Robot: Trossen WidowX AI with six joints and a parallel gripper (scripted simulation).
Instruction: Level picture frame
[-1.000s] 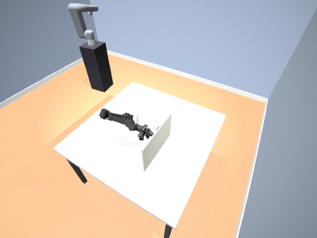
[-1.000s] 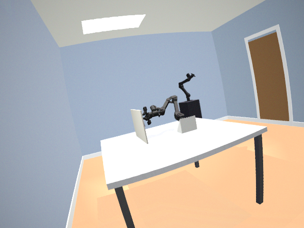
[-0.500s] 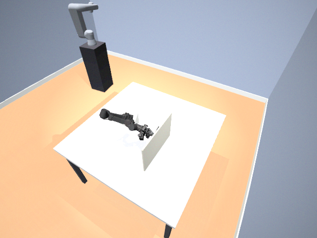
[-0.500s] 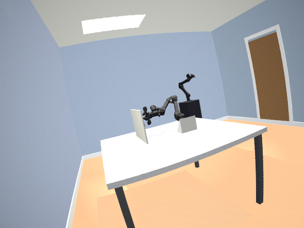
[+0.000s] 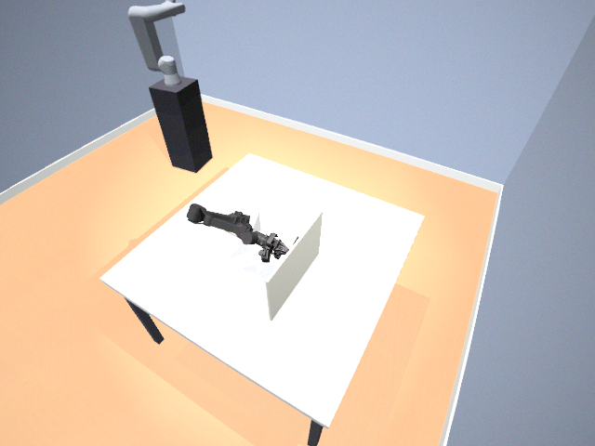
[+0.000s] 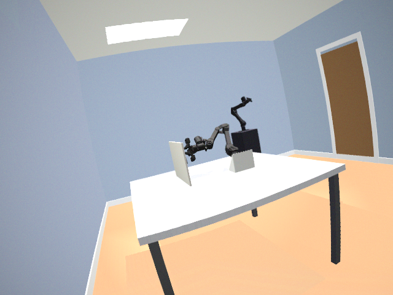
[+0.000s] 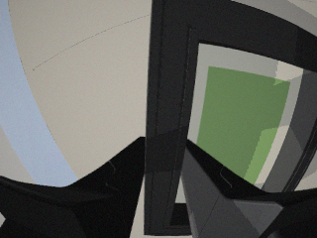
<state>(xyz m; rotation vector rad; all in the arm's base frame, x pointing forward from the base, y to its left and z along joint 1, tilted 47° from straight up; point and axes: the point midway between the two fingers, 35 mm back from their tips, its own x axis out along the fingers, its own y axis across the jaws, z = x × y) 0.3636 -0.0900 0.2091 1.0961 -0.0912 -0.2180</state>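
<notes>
Right now my gripper tip is 10 mm short of the picture frame, 20 mm to the right of it and 50 mm above it. The rest, counted from my gripper tip: cream wall panel (20 mm ahead, 70 mm below).
</notes>
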